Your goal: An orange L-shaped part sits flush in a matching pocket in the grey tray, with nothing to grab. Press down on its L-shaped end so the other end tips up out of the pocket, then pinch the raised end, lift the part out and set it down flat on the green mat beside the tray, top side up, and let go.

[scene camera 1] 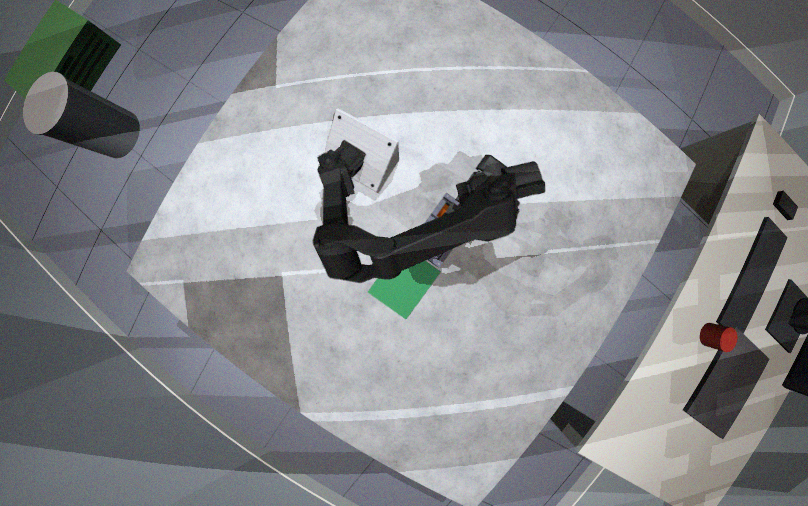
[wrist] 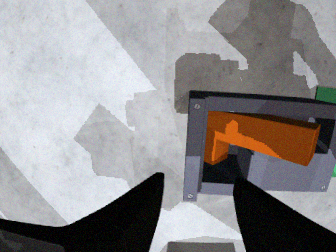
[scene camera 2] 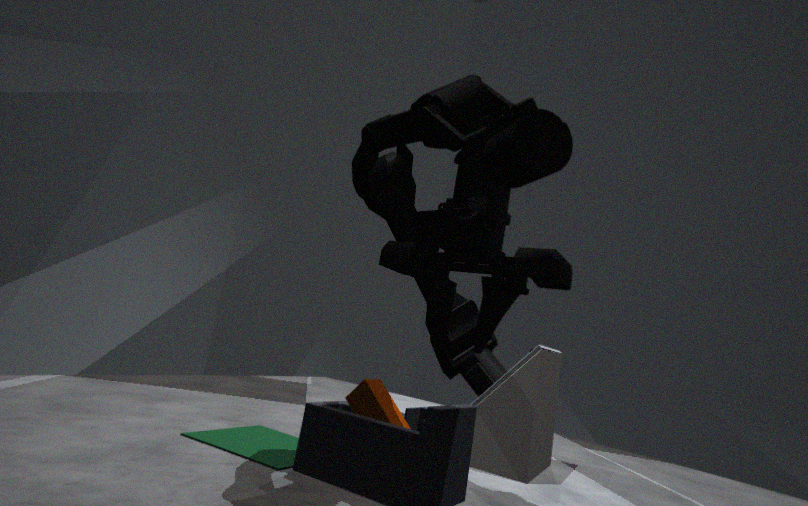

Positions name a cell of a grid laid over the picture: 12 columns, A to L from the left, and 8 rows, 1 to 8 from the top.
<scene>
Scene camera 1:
green mat: F5
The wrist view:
my gripper: H6
orange L-shaped part: K5
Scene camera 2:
my gripper: G6
green mat: D8
</scene>
